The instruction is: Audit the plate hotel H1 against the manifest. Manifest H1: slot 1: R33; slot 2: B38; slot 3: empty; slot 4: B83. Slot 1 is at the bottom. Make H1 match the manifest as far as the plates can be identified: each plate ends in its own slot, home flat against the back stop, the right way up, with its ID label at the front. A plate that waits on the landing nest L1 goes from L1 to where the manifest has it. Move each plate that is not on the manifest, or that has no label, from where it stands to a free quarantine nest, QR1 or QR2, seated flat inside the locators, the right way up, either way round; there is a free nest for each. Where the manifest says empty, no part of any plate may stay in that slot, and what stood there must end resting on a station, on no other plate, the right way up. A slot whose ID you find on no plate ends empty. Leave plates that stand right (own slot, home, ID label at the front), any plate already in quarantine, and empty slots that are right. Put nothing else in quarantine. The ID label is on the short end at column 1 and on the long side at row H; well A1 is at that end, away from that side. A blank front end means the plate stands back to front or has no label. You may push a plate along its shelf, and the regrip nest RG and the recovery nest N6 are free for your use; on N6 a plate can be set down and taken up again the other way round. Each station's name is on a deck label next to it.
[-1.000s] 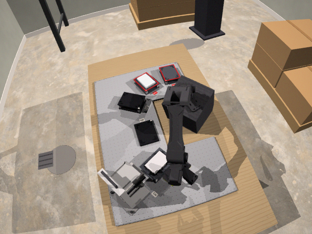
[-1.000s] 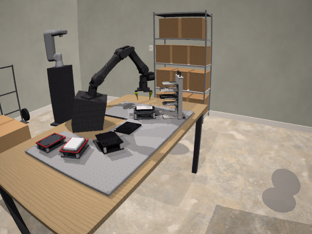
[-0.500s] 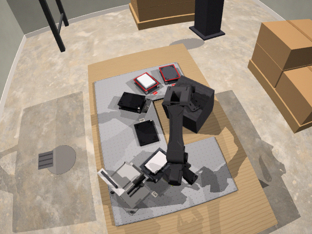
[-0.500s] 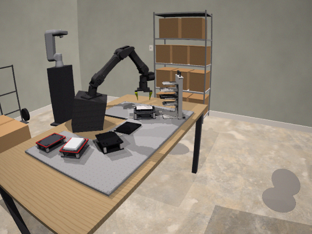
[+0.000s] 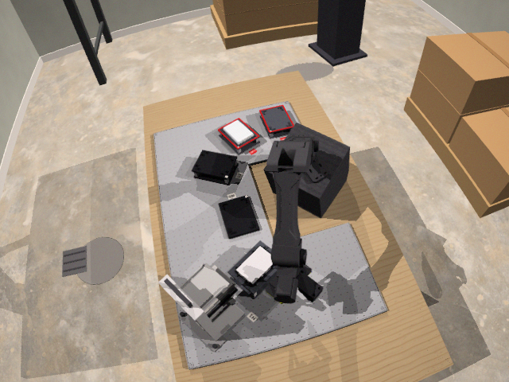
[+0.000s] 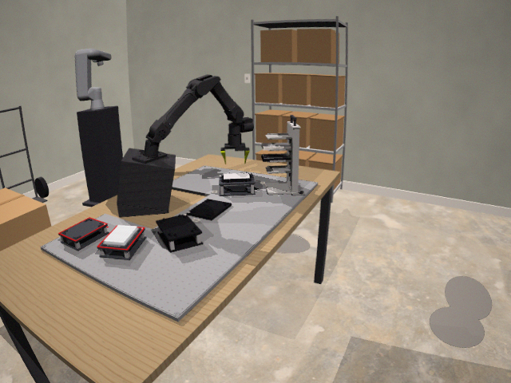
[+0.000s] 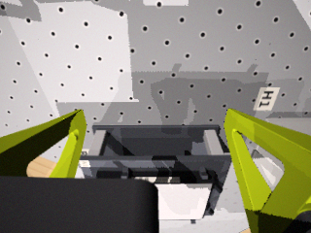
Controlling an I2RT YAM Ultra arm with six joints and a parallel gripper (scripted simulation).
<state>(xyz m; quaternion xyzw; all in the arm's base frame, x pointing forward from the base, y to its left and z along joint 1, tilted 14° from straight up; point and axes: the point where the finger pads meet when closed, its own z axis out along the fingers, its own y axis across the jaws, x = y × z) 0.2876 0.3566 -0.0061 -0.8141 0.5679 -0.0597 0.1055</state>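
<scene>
My gripper is now 50 mm short of the regrip nest, 130 mm to the left of it and 40 mm above it. Round my hand: RG deck label 50 mm behind, 170 mm to the right, 100 mm below; H1 deck label 140 mm ahead, 10 mm to the left, 100 mm below; dark well plate 220 mm ahead, 60 mm to the right, 60 mm above.
</scene>
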